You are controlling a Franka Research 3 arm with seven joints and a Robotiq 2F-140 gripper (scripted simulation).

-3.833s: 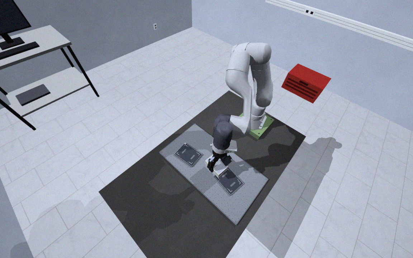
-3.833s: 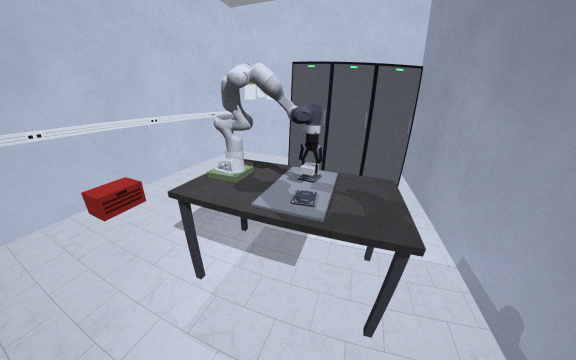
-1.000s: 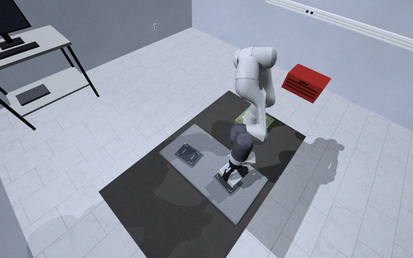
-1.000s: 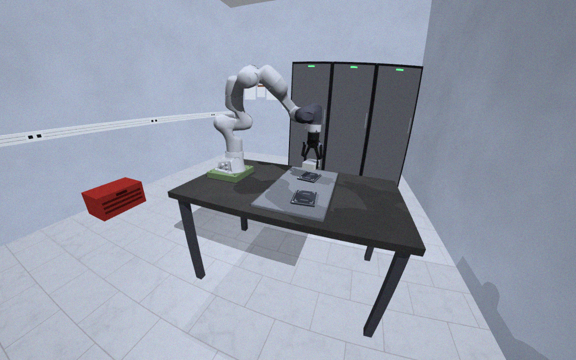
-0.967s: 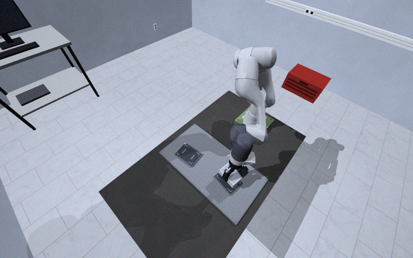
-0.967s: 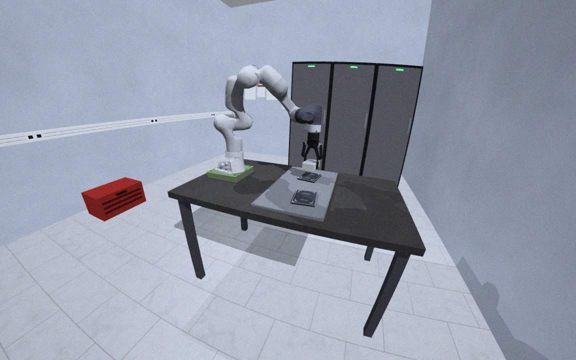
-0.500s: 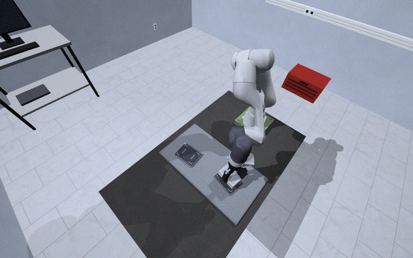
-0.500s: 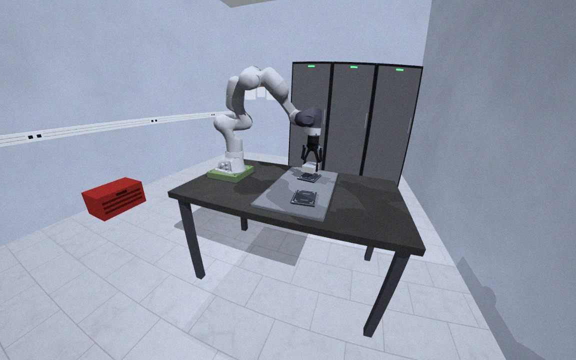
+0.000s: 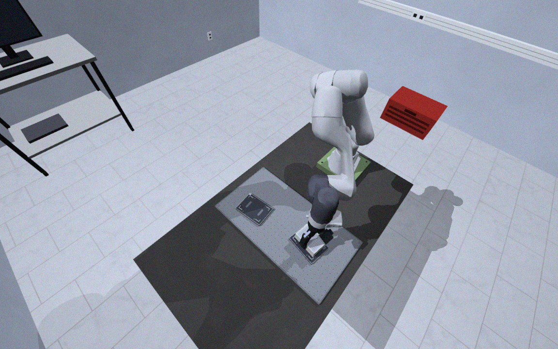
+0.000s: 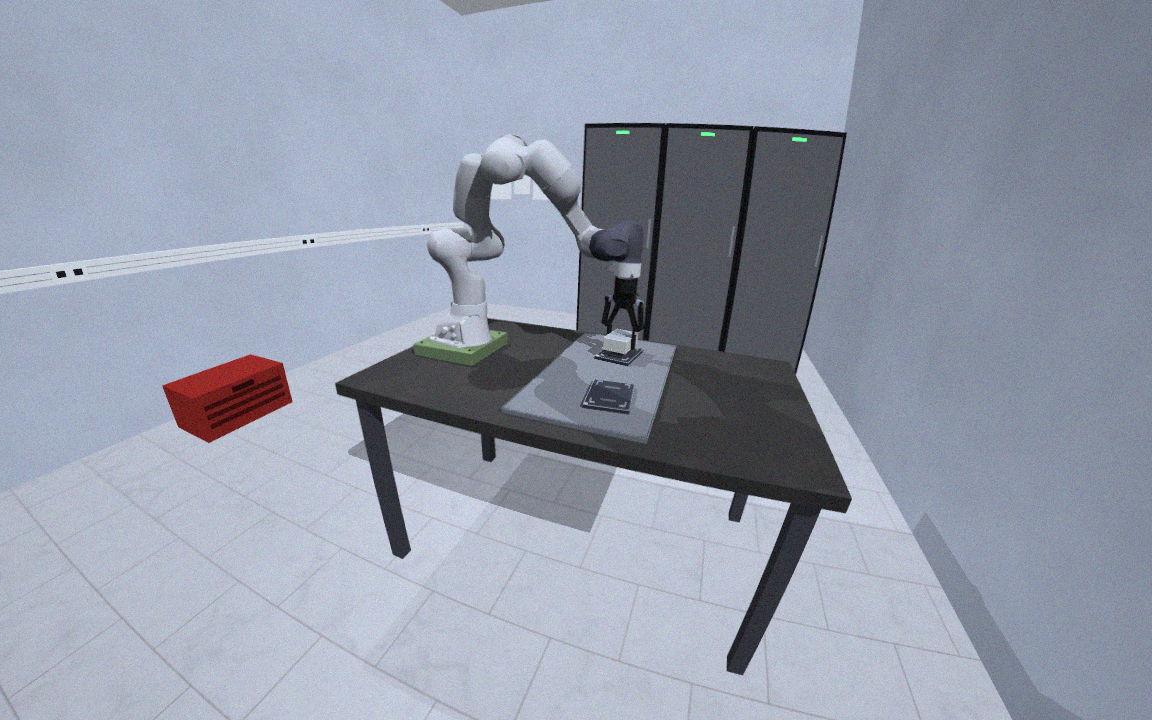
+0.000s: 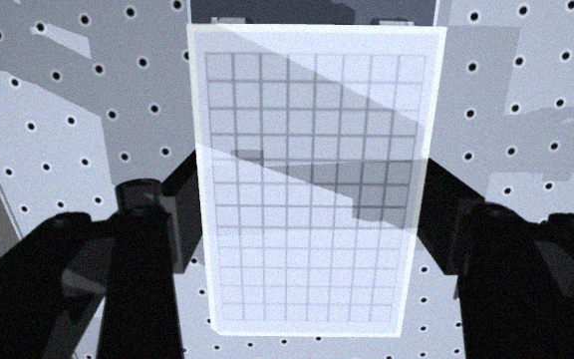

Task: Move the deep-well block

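The dark plate nest is 50 mm below my hand. Also, from my hand: white 96-well deep-well block: 10 mm below.
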